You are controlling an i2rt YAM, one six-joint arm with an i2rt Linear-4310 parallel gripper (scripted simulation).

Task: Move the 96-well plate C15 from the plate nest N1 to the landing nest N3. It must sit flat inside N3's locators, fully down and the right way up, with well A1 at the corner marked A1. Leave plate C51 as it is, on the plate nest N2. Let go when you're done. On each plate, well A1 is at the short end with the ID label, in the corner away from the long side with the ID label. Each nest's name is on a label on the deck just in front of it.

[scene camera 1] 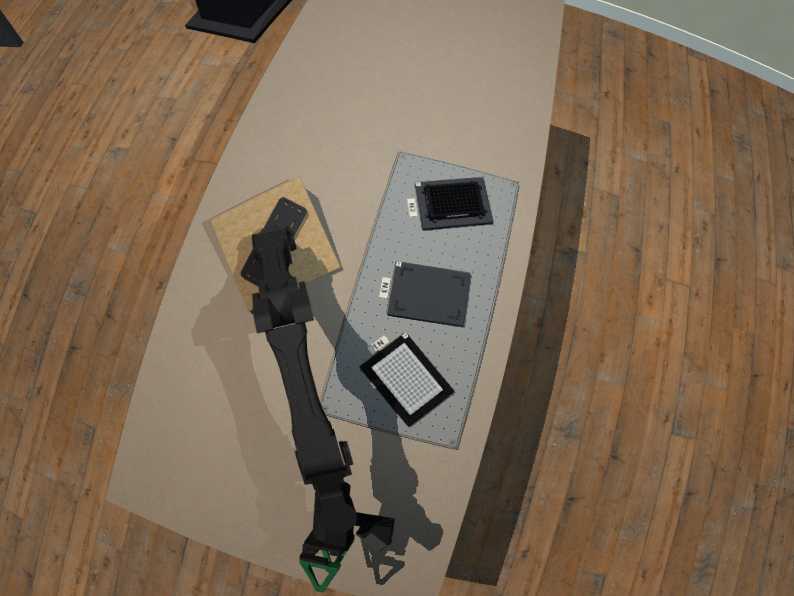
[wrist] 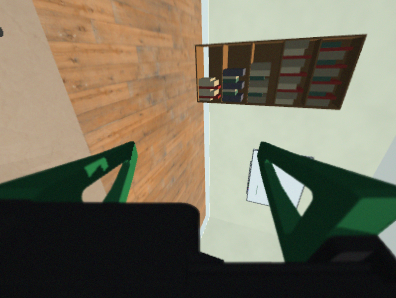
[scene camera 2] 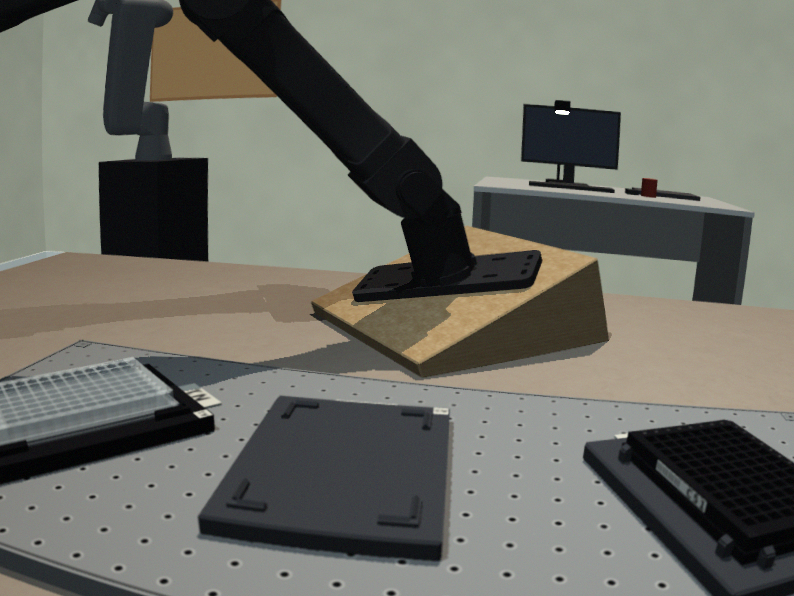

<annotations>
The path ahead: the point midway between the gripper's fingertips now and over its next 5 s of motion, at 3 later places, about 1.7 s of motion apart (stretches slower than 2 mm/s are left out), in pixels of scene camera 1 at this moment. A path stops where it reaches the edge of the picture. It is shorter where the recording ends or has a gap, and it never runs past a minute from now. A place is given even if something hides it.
My gripper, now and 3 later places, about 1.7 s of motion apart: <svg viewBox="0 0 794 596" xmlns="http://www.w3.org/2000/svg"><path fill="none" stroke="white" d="M325 580L352 560L375 535L392 509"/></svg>
</annotations>
